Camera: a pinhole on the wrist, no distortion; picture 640 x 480 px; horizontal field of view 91.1 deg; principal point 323.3 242.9 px. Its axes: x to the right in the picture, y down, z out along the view. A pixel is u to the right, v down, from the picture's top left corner.
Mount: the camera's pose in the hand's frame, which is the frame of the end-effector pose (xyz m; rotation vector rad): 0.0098 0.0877 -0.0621 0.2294 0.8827 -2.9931
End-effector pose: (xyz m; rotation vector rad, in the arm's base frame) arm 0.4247 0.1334 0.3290 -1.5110 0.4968 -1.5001
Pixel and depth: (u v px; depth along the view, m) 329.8 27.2 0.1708
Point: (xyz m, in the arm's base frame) 0.5829 0.1509 0.2631
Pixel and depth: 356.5 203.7 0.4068
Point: 0.6581 0.3452 0.3983
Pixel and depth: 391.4 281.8 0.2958
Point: 0.5211 0.3072 0.3846
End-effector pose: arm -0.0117 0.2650 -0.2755 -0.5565 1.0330 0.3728
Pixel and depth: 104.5 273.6 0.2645
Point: 0.2256 0.3052 -0.3262
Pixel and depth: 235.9 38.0 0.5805
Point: 0.4269 0.7231 -0.1047
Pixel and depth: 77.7 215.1 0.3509
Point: 0.3420 0.3752 -0.3459
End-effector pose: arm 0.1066 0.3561 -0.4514 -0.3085 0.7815 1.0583
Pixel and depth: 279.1 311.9 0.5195
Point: 0.4989 0.4115 -0.2799
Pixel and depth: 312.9 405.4 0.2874
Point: 0.3124 0.3119 -0.4001
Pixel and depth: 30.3 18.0 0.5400
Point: 0.4046 1.0657 -0.2636
